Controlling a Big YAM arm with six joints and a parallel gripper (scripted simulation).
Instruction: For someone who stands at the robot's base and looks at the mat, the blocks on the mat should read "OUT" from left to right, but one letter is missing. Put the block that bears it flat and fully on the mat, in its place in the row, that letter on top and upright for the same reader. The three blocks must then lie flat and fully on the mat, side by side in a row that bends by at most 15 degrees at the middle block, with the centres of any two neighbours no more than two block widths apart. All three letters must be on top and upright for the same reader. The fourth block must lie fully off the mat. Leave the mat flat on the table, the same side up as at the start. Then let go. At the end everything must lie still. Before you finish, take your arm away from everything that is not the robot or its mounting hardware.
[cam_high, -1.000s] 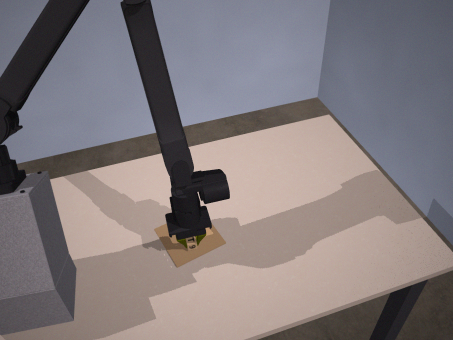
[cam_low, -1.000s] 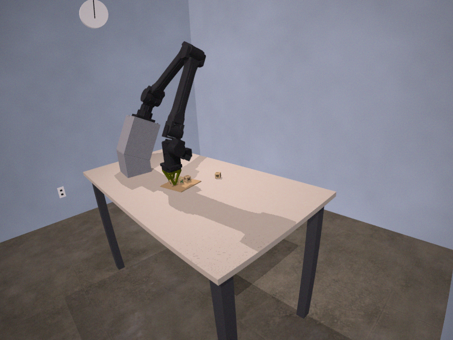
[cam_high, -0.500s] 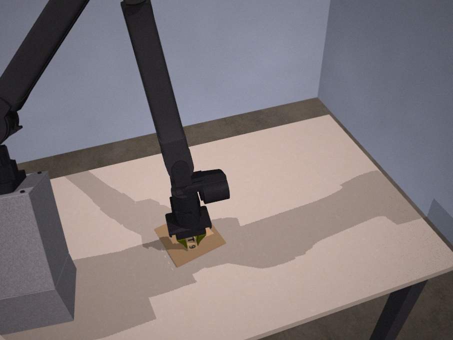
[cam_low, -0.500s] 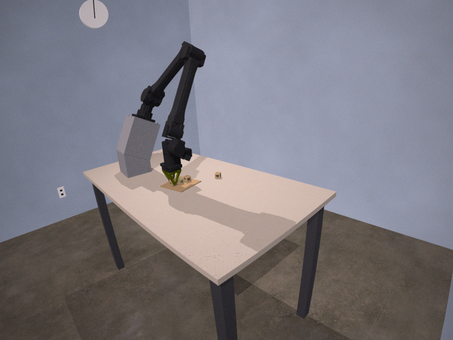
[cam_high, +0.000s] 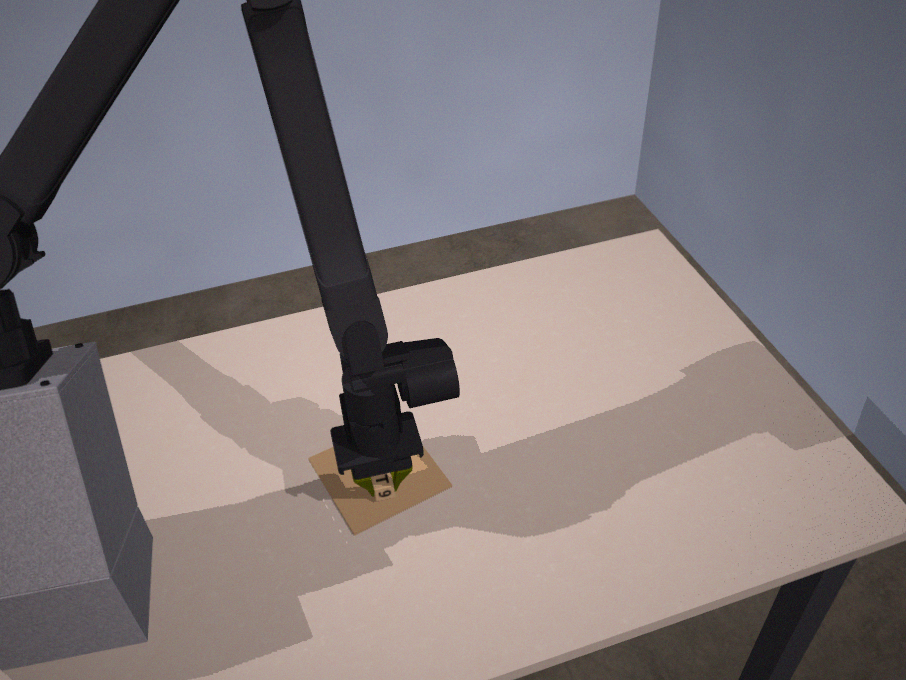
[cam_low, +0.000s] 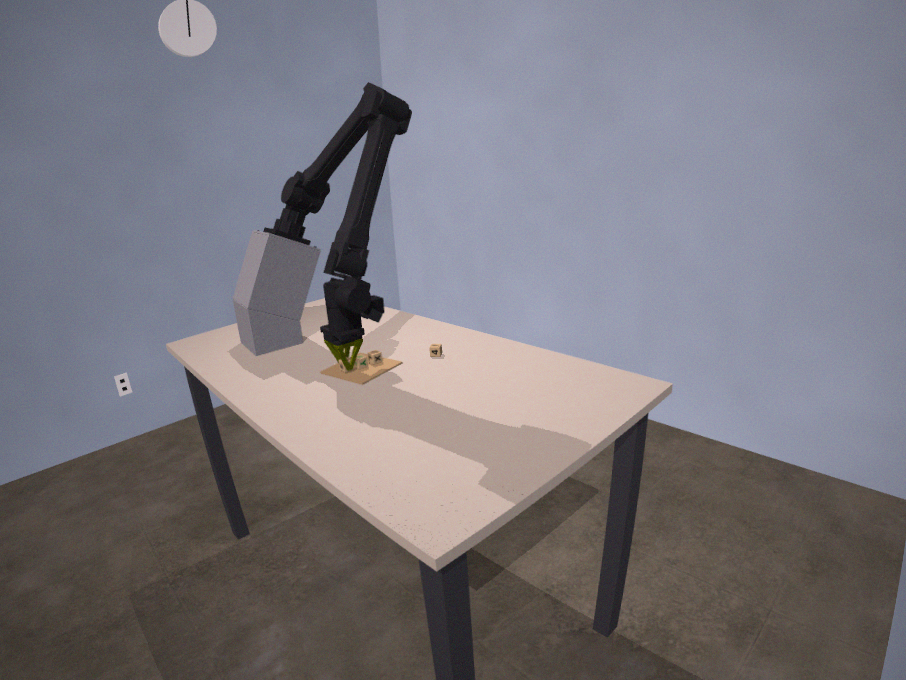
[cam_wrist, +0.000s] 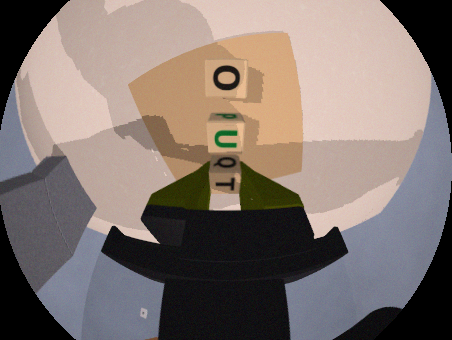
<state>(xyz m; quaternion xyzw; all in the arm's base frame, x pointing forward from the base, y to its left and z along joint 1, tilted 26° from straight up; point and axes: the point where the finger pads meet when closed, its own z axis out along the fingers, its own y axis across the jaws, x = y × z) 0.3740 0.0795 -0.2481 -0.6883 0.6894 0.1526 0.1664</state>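
My hand is right at the T block. Also, from my hand: U block: 4 cm to the left; mat: 4 cm to the left, 2 cm below.
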